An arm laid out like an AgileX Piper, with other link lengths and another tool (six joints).
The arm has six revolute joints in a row. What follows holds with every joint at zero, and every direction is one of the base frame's.
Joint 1 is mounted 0.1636 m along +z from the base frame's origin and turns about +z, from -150 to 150 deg.
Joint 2 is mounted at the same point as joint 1 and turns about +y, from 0 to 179.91 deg.
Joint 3 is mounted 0.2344 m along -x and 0.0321 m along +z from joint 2 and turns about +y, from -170 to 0 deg.
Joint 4 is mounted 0.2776 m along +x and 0.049 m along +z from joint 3 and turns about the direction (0.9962, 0, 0.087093), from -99.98 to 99.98 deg.
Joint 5 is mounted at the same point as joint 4 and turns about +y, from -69.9 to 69.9 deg.
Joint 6 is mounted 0.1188 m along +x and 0.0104 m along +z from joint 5 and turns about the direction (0.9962, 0, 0.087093), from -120 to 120 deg.
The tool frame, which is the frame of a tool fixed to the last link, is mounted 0.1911 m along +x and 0.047 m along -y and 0.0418 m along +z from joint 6; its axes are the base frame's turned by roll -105.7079, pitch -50.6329 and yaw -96.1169 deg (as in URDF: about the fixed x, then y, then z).
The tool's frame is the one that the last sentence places.
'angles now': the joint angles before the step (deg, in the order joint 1, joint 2, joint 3, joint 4, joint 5, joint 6). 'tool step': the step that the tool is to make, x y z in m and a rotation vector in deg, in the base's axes. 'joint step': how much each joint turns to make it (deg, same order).
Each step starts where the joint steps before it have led.
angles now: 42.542 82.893 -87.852 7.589 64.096 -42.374
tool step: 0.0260 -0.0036 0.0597 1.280 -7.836 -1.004
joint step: -0.002 0.745 -7.780 -4.465 0.394 -0.003
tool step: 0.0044 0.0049 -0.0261 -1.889 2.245 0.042
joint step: 0.002 2.933 -0.107 0.132 0.105 0.001
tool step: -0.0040 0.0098 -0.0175 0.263 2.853 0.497
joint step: -0.008 1.931 -0.017 2.185 0.011 -0.007
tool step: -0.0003 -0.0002 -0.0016 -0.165 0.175 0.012
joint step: 0.004 0.092 0.033 -0.003 0.115 0.002
